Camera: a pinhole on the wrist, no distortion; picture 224 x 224 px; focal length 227.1 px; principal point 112.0 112.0 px. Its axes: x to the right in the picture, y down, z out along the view. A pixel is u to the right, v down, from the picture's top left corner.
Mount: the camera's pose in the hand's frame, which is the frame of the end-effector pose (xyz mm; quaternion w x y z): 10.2 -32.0 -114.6 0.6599 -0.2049 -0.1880 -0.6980
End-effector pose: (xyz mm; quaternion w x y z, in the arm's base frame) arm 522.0 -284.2 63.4 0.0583 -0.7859 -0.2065 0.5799
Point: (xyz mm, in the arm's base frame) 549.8 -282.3 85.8
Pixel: 163.6 44.3
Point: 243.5 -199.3 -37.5
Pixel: outside the picture
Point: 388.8 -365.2 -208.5
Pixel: 134.2 204.8
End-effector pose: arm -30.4 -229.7 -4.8 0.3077 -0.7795 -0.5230 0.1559
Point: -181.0 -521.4 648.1
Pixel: behind the camera
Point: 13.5 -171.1 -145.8
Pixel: 108.4 147.1
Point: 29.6 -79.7 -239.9
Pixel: 112.4 185.9
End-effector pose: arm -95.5 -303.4 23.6 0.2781 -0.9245 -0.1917 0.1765
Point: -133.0 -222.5 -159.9
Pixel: 193.9 133.2
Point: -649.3 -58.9 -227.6
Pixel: outside the picture
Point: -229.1 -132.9 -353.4
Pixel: 209.1 123.2
